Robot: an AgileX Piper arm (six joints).
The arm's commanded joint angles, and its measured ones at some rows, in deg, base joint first. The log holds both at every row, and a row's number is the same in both.
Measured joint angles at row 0:
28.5 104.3 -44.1 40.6 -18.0 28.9
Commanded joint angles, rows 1 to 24:
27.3 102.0 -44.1 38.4 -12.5 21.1
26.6 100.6 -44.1 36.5 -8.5 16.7
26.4 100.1 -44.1 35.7 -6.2 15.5
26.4 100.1 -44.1 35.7 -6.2 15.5
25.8 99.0 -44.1 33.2 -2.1 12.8
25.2 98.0 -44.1 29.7 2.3 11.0
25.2 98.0 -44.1 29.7 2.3 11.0
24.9 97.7 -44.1 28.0 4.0 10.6
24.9 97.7 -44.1 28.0 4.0 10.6
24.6 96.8 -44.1 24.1 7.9 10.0
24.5 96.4 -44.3 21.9 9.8 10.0
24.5 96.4 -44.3 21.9 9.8 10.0
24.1 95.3 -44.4 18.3 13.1 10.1
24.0 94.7 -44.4 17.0 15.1 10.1
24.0 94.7 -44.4 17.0 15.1 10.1
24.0 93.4 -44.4 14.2 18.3 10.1
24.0 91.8 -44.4 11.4 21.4 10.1
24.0 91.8 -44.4 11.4 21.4 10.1
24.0 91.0 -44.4 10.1 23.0 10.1
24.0 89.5 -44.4 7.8 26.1 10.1
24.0 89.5 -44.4 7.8 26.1 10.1
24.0 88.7 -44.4 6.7 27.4 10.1
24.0 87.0 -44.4 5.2 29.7 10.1
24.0 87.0 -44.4 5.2 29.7 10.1
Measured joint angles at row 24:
24.4 89.3 -44.2 8.3 25.7 10.7
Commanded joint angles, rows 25 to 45:
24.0 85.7 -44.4 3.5 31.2 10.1
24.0 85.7 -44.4 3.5 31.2 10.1
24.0 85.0 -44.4 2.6 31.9 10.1
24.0 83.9 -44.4 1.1 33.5 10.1
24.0 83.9 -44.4 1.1 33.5 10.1
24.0 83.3 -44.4 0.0 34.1 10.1
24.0 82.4 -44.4 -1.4 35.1 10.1
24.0 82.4 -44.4 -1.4 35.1 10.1
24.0 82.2 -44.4 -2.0 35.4 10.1
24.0 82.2 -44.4 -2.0 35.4 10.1
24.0 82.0 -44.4 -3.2 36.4 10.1
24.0 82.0 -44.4 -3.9 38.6 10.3
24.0 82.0 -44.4 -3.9 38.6 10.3
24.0 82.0 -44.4 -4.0 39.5 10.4
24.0 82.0 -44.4 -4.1 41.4 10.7
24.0 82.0 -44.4 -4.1 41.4 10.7
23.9 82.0 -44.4 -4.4 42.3 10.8
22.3 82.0 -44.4 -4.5 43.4 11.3
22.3 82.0 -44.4 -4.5 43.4 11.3
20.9 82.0 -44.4 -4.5 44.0 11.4
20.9 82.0 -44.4 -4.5 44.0 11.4
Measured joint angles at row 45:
22.7 82.3 -44.2 -3.9 42.5 10.9
